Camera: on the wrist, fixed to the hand. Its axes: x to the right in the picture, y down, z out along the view.
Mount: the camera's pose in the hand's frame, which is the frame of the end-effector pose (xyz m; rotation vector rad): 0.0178 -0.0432 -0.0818 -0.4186 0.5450 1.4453
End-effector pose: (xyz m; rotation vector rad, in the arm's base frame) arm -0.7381 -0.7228 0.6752 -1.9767 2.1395 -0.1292
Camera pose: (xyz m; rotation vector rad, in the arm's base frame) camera -0.7156 -0.7515 0.7621 0.0201 -2.7435 -0.0408
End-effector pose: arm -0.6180 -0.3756 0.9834 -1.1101 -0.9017 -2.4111
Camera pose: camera -0.6978 -0.3989 0.9391 -0.6800 0.5234 -1.4339
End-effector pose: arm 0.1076 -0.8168 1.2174 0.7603 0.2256 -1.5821
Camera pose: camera 0.0947 -0.7779 1.1326 0.7085 0.2826 0.0579
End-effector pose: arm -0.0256 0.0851 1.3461 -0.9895 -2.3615 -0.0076
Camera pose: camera -0.0227 0.0476 1.4325 -2.2910 -0.7911 -0.1883
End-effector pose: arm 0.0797 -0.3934 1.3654 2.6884 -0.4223 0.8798
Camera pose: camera 0.0659 -0.3284 1.4322 1.3302 -2.1379 1.4778
